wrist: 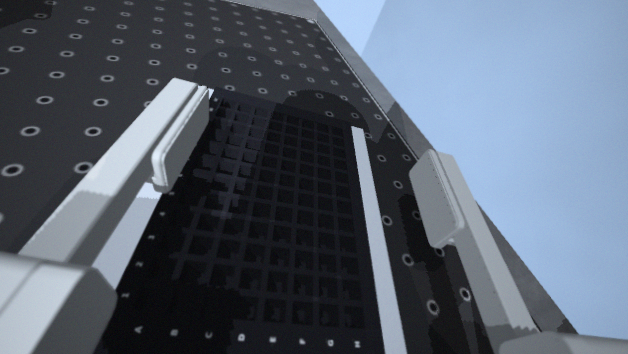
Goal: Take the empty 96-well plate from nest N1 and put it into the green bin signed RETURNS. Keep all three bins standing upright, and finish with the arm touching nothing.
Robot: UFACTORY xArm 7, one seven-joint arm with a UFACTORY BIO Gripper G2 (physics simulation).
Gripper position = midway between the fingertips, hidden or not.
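I can see my own gripper (321,133) here, and with it in the scene there is a black 96-well plate (263,236).
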